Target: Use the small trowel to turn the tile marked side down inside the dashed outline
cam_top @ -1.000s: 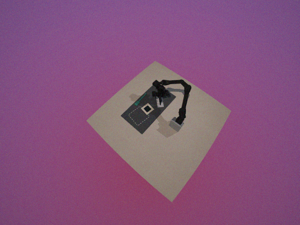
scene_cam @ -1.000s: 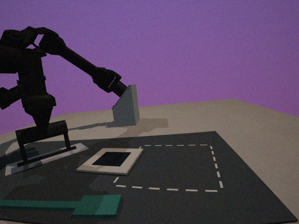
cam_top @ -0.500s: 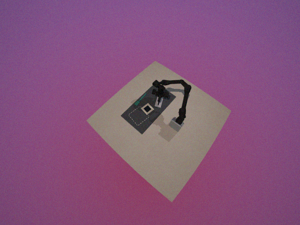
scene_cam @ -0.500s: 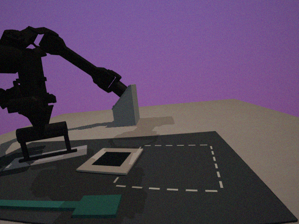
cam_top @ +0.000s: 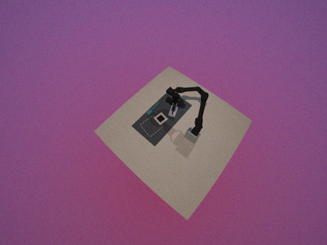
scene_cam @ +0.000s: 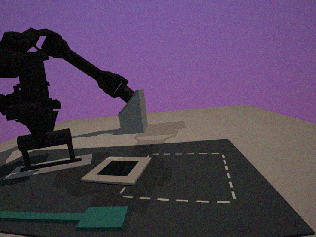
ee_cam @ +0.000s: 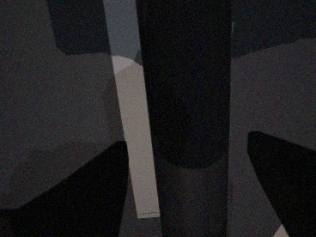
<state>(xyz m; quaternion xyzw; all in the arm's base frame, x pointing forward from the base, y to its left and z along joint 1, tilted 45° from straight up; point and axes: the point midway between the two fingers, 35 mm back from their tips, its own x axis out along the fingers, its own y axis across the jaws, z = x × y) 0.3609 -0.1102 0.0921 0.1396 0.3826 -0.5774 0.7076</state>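
Right now my gripper tip is 140 mm to the right of the dark mat, 80 mm above it and 40 mm short of it. Also, from my gripper tip: tile (190 mm to the left, 60 mm below, 30 mm ahead); then flat green tool (180 mm ahead, 170 mm to the left, 60 mm below).
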